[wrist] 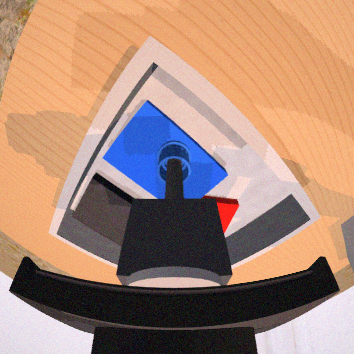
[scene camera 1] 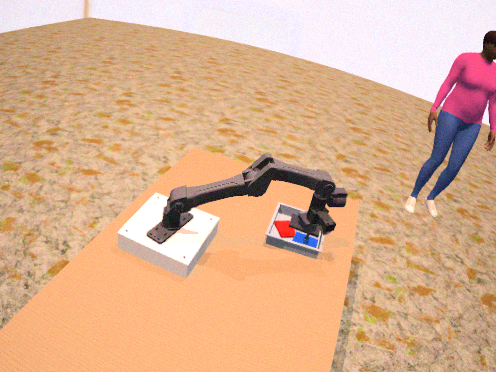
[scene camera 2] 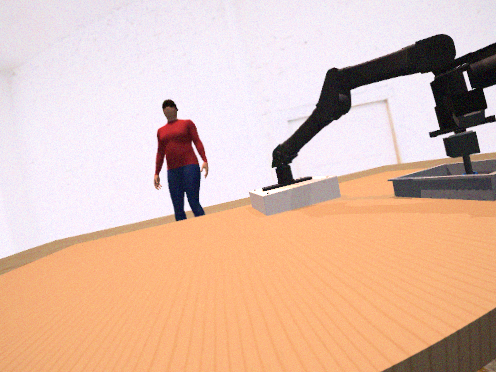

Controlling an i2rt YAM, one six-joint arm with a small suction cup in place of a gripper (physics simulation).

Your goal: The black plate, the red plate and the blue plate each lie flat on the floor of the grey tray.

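Places are measured from the arm's base along level axes (x ahead, y left, z up), in centimetres.
Pixels of known places: hand, tool point: (wrist: 173, 149) (scene camera 1: 304, 244); arm's base, link origin: (scene camera 1: 170, 226) (scene camera 2: 286, 184).
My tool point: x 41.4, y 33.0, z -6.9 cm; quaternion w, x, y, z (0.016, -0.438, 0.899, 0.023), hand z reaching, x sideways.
Ahead of a thing's pixels: the offset from my tool point to its top centre.
The grey tray {dx -5.7, dy +4.6, dz +4.3 cm} (scene camera 1: 290, 247) (scene camera 2: 412, 187) (wrist: 271, 222) stands on the wooden table right of the arm's base. My suction cup (scene camera 1: 305, 240) (wrist: 173, 160) sits on the middle of the blue plate {dx -0.4, dy +1.3, dz +1.7 cm} (scene camera 1: 314, 242) (wrist: 140, 140) and holds it, inside the tray near the front wall. The red plate {dx -10.5, dy +4.0, dz +0.5 cm} (scene camera 1: 284, 229) (wrist: 228, 211) lies in the tray beside the blue one, partly hidden by my wrist in the wrist view. The black plate {dx -4.5, dy +11.5, dz +1.7 cm} (wrist: 102, 207) lies in the tray next to the blue plate. In scene camera 1 it is hidden behind my wrist.
The arm's white base block (scene camera 1: 169, 240) (scene camera 2: 294, 195) stands left of the tray. A person in a red top (scene camera 2: 180, 159) stands beyond the table. Another person's legs (scene camera 1: 421, 181) show at the right edge.
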